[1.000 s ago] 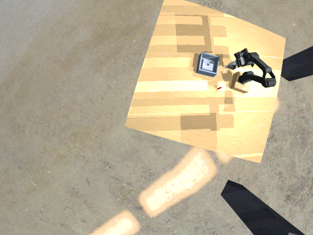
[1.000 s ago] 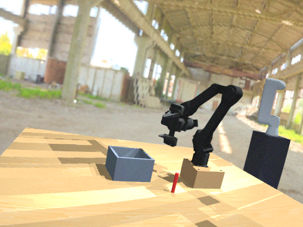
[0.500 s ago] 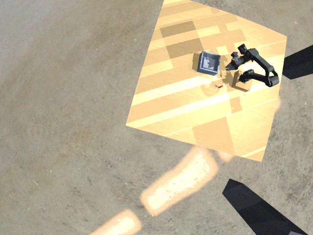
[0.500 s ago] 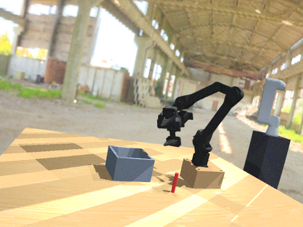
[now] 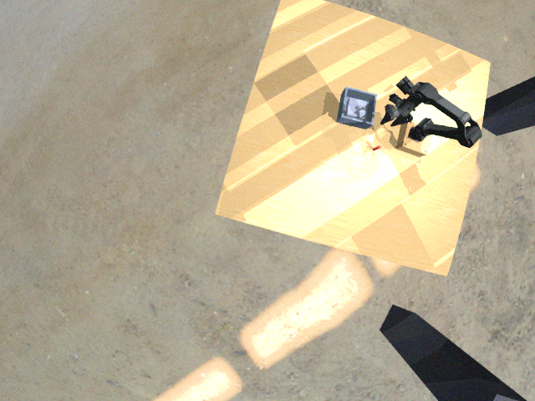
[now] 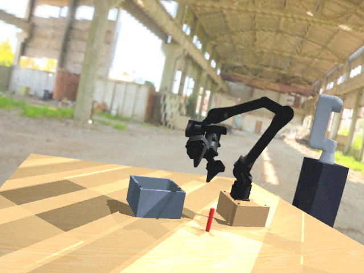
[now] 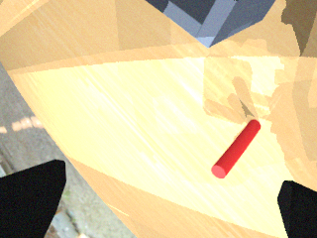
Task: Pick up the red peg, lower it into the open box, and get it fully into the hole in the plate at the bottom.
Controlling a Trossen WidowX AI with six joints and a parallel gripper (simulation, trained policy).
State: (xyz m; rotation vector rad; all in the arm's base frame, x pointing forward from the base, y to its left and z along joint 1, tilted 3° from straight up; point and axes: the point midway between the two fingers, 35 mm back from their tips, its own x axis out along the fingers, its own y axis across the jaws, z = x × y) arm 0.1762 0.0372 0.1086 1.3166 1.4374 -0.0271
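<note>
My gripper tip is 130 mm above the red peg, 80 mm to the right of it and 40 mm past it. Also, from my gripper tip: grey-blue box (140 mm below, 140 mm ahead, 60 mm to the right).
</note>
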